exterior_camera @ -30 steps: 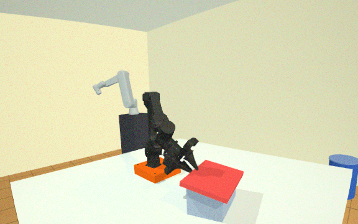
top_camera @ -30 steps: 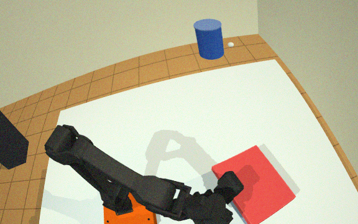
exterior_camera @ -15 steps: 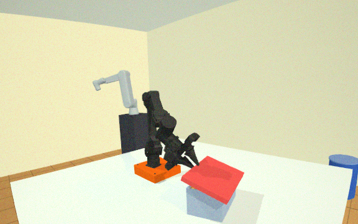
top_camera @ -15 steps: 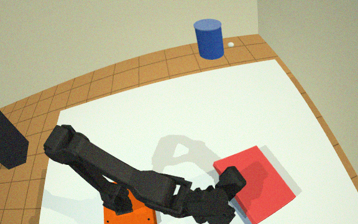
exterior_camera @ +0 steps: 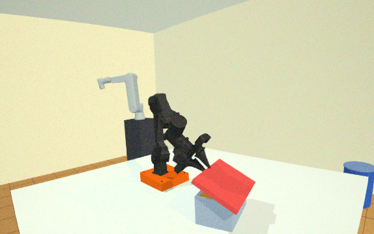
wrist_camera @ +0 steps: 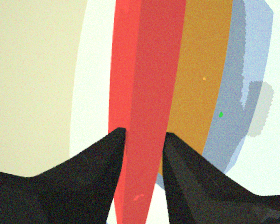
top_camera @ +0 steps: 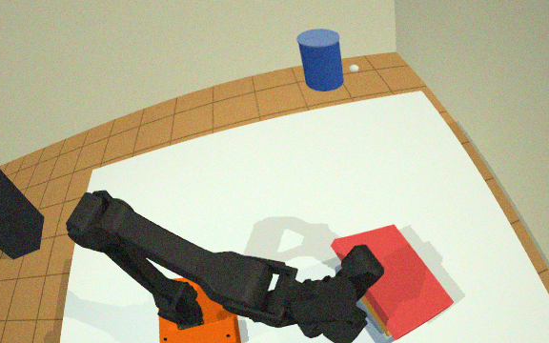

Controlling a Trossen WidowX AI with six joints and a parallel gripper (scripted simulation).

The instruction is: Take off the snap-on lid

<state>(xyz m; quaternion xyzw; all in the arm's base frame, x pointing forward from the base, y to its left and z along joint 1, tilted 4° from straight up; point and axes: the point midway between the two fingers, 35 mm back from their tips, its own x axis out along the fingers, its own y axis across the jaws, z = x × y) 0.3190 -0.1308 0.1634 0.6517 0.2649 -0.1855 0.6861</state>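
The red lid is 70 mm ahead of my gripper tip, 30 mm below it and 10 mm to the left of it. Round my gripper tip: storage box 110 mm below, 60 mm ahead.
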